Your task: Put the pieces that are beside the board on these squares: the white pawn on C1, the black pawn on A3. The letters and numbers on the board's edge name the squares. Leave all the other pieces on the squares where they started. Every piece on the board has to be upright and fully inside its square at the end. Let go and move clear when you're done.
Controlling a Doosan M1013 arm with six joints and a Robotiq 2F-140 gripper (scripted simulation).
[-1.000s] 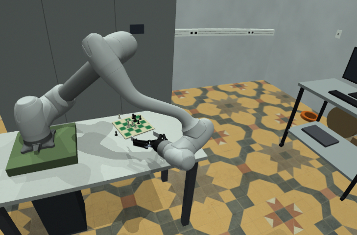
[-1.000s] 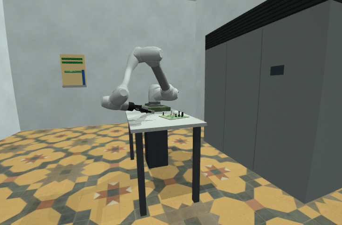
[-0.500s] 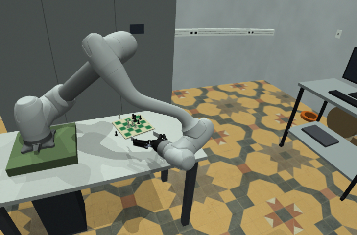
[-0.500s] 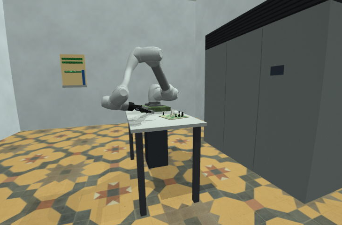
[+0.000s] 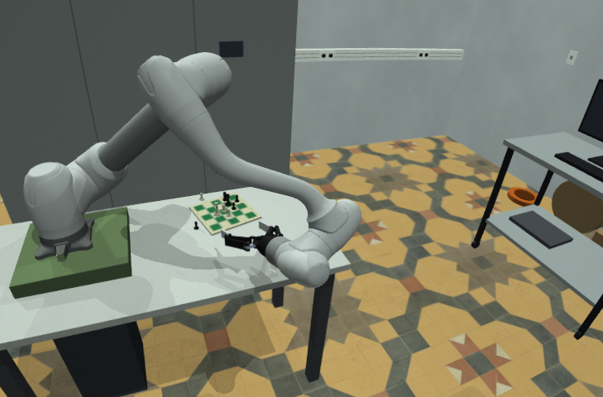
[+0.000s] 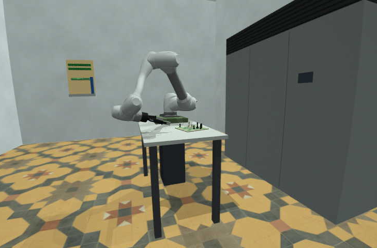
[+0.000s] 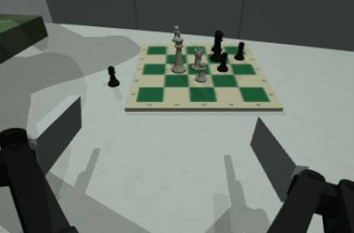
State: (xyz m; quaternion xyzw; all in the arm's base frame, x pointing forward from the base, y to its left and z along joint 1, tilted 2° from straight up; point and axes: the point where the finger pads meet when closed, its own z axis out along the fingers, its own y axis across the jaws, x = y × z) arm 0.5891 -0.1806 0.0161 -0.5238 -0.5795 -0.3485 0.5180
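The chessboard lies 240 mm to the left of my hand, 80 mm below it and 10 mm behind it.
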